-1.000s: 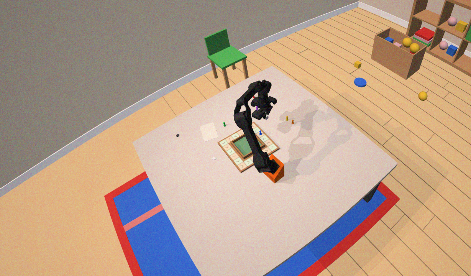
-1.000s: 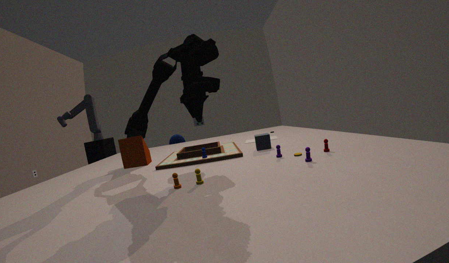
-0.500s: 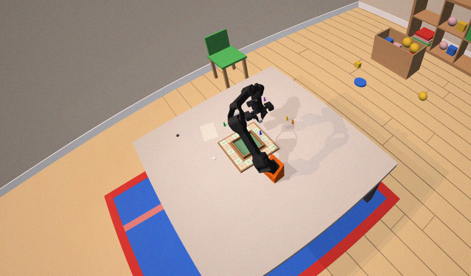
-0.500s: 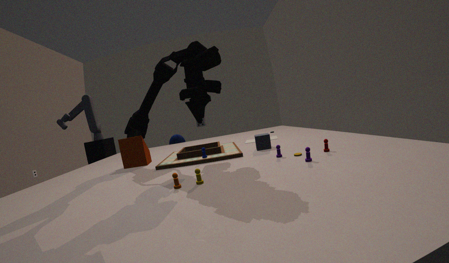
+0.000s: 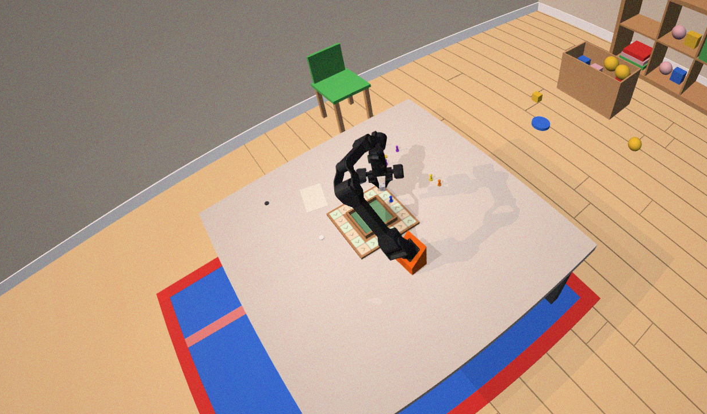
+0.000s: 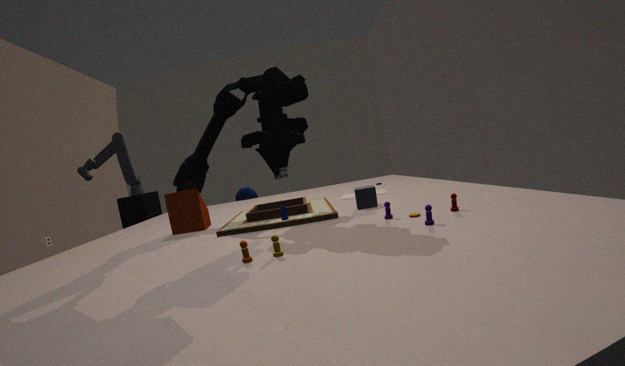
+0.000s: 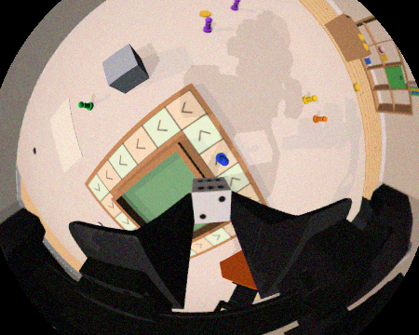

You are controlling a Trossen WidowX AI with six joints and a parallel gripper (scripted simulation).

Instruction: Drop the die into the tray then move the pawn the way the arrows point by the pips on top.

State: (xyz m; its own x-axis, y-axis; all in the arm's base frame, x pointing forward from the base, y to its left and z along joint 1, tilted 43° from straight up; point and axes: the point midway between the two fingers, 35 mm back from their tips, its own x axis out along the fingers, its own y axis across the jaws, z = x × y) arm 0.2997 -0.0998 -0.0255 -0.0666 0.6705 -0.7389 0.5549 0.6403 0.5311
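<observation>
My gripper tip is now 9 cm above the blue pawn, 3 cm to the left of it and 1 cm past it. Also, from my gripper tip: yellow pawn: 25 cm to the right, 10 cm below, 1 cm behind; green dice tray: 11 cm below, 9 cm to the left, 3 cm behind; white die: right at my gripper tip.
</observation>
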